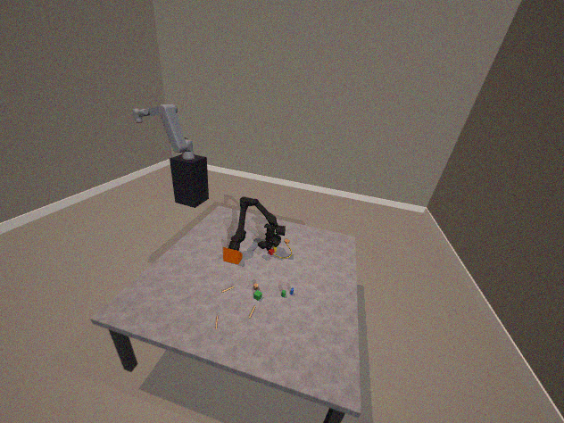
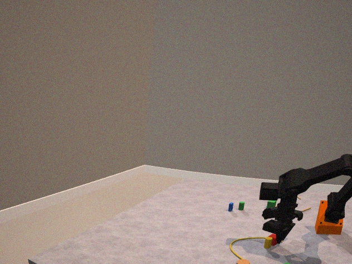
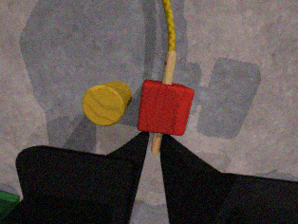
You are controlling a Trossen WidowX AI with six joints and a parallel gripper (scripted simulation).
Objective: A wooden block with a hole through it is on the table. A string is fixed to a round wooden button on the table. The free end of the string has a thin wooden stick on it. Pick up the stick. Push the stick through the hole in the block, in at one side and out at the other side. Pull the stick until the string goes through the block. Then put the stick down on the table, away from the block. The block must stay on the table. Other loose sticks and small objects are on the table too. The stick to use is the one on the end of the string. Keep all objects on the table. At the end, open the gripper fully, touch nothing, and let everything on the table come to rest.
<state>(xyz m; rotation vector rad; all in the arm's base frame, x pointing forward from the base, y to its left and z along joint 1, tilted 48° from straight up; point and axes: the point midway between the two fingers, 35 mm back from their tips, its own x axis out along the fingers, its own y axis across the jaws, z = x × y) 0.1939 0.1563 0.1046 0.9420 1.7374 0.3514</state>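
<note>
Right now the red block is 30 mm ahead of my gripper tip and 10 mm to the right of it. From my gripper tip the other things lie so: round wooden button (90 mm ahead, 180 mm to the left, 10 mm below); then thin wooden stick (40 mm ahead, 20 mm to the right); then yellow cylinder (40 mm ahead, 20 mm to the left, 10 mm above).
</note>
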